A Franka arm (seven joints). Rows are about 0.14 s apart.
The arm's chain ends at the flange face. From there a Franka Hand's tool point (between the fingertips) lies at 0.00 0.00 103.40 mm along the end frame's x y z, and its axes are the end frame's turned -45 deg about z.
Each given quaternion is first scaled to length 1.
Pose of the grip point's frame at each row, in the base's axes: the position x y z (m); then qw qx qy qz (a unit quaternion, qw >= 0):
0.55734, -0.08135, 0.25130, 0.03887, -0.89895, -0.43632, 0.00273
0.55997, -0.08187, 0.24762, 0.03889, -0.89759, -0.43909, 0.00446
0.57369, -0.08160, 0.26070, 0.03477, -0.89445, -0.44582, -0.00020
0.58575, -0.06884, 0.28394, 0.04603, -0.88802, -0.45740, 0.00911
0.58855, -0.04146, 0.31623, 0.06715, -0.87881, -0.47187, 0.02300
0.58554, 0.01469, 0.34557, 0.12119, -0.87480, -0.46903, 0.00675
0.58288, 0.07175, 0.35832, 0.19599, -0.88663, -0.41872, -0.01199
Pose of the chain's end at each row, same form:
0.56135, -0.08833, 0.35439, 0.03487, -0.99749, -0.05909, 0.01740
0.56433, -0.08868, 0.35070, 0.03422, -0.99730, -0.06217, 0.01900
0.57686, -0.08805, 0.36385, 0.03220, -0.99697, -0.06959, 0.01312
0.59178, -0.07643, 0.38688, 0.03904, -0.99546, -0.08275, 0.02603
0.59928, -0.05142, 0.41859, 0.05324, -0.99249, -0.09964, 0.04695
0.59852, -0.00658, 0.44592, 0.10938, -0.98770, -0.09856, 0.05261
0.59765, 0.03478, 0.45375, 0.18566, -0.97938, -0.04755, 0.06392

